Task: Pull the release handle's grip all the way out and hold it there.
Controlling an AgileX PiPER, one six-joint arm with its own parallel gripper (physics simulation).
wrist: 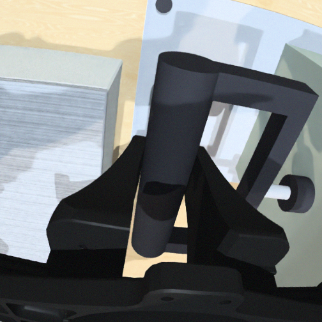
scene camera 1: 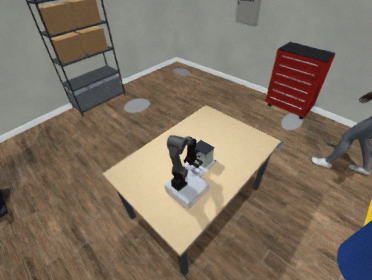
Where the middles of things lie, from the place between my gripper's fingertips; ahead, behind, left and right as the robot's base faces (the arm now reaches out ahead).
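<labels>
The pale mounting plate (wrist: 252,41) has my gripper 100 mm short of it at the moment, and 90 mm above it.
</labels>
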